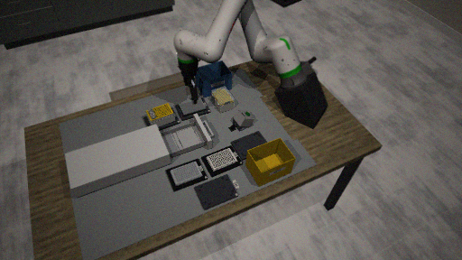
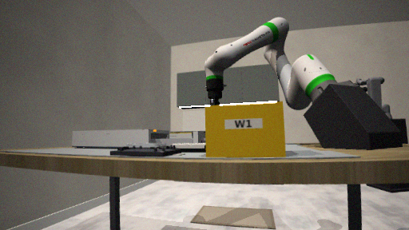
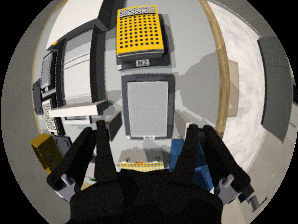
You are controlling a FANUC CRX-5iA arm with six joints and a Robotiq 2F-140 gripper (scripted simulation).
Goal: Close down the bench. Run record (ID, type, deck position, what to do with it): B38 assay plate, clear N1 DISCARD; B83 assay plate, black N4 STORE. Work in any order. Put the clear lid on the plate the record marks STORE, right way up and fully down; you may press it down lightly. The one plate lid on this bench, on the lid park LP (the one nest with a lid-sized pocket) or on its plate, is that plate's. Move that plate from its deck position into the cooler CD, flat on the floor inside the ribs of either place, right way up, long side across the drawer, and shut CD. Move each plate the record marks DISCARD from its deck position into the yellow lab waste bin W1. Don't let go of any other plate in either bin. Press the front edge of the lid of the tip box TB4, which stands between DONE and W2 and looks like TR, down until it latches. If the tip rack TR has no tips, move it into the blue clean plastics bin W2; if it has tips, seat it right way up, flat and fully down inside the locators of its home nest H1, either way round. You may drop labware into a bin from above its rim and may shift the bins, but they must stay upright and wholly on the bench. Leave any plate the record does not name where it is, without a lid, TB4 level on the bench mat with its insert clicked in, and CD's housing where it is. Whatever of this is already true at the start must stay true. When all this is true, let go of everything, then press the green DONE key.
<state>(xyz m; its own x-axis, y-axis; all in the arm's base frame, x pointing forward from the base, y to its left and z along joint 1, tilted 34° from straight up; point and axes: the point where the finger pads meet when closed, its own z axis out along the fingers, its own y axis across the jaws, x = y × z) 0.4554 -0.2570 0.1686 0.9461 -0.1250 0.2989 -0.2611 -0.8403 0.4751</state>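
My hand is 6 cm above the clear lid. Also, from my hand: yellow tip rack TR: 17 cm ahead, 4 cm to the right, 3 cm below; black plate: 7 cm below; blue bin W2: 20 cm behind, 8 cm to the right, 5 cm below.
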